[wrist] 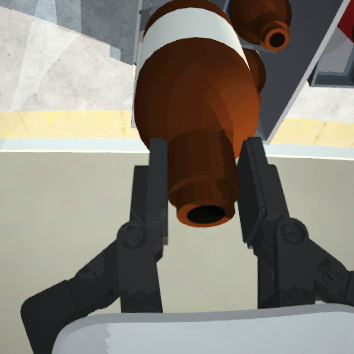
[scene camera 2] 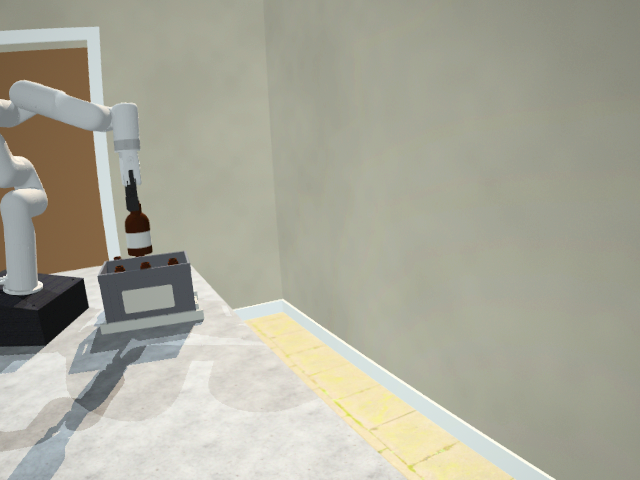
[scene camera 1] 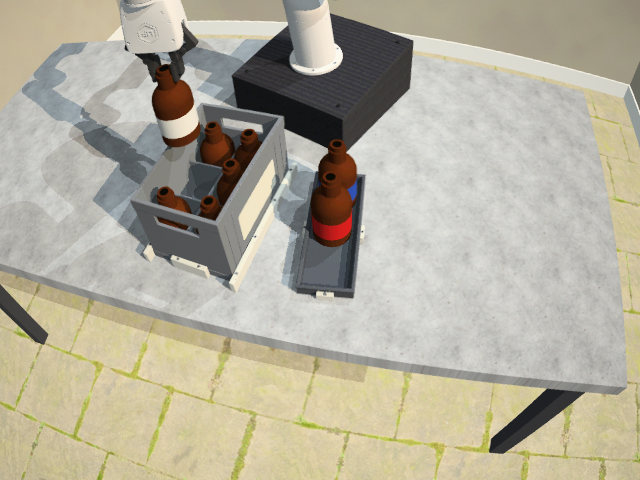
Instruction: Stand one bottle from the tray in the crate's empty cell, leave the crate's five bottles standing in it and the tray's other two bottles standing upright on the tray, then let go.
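Observation:
My gripper is shut on the neck of the white-labelled bottle. The bottle hangs nearly upright above the grey crate, its base over the rim on the far left side in scene camera 1. Five brown bottles stand in the crate; the empty cell lies in its left row, between two bottles. The tray holds two upright bottles, a red-labelled one and a blue-labelled one behind it.
The black base block of the arm stands behind the crate and tray. Cream stop strips edge the crate. The tray stands to the right of the crate in scene camera 1, with a strip of table between them.

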